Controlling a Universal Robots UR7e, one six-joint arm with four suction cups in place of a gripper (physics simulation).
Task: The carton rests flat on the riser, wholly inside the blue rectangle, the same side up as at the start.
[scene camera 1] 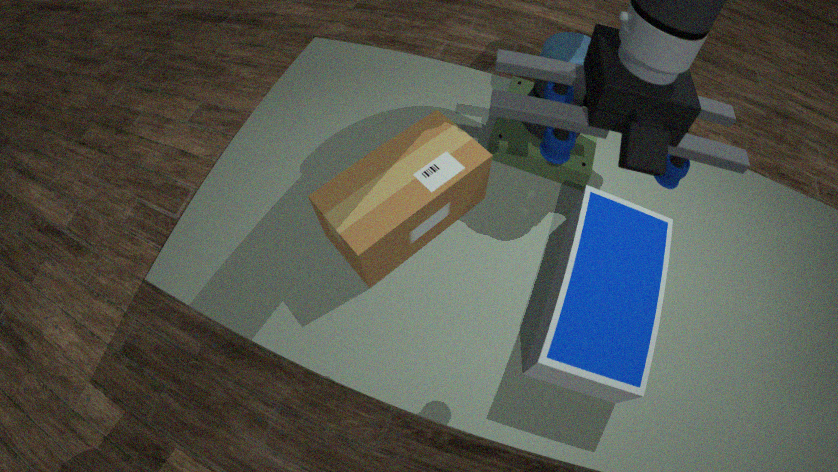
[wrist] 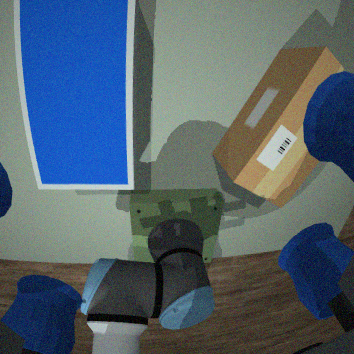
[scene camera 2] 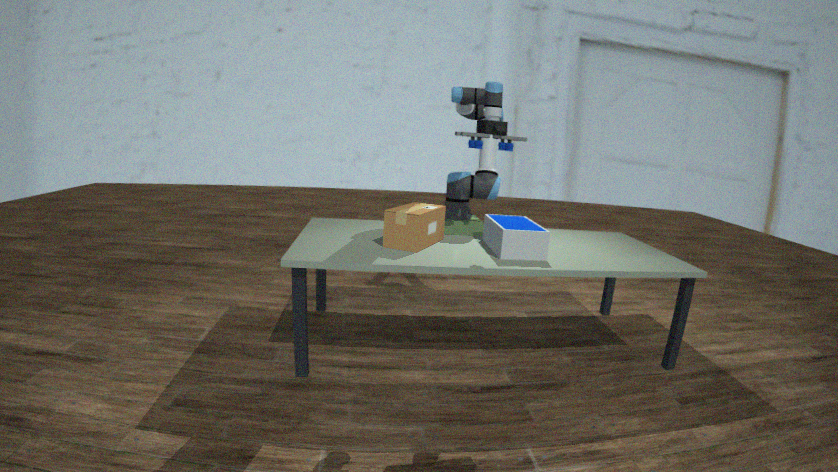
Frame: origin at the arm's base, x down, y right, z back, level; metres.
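Seen in the pictures: hand at its tool point: (scene camera 1: 611, 140) (wrist: 169, 229) (scene camera 2: 490, 149); arm's base at its link origin: (wrist: 174, 239) (scene camera 2: 456, 217).
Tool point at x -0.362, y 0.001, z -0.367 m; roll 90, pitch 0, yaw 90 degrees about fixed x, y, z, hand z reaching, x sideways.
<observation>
Offsets run from my tool point to a thing's top centre. Level surfaces: height alone.
The brown carton {dx +0.272, dy +0.283, dz +0.083 m} (scene camera 1: 404, 193) (scene camera 2: 404, 231) (wrist: 270, 107) stands on the table, turned at an angle, with its taped side and a barcode label up. It is beside the riser and apart from it. The riser {dx +0.305, dy -0.128, dz -0.041 m} (scene camera 1: 577, 382) (scene camera 2: 524, 246) (wrist: 130, 100) is a pale grey block. The blue rectangle {dx +0.305, dy -0.128, dz -0.041 m} (scene camera 1: 612, 287) (scene camera 2: 516, 222) (wrist: 75, 90) covers most of its top, and nothing rests on it. My gripper (scene camera 1: 627, 140) (scene camera 2: 490, 144) is open, with no load at its blue cups. It hangs high above the table, near the arm's base. Parts of the cups show in the wrist view, where one hides part of the carton.
The pale green table {dx +0.426 m} (scene camera 1: 410, 310) (scene camera 2: 598, 252) (wrist: 185, 90) carries both. A green base plate (scene camera 1: 527, 161) (scene camera 2: 469, 227) (wrist: 142, 205) lies at the back, between the carton's and the riser's sides. My arm (scene camera 2: 460, 187) (wrist: 130, 287) rises from it. Shadows cross the table.
</observation>
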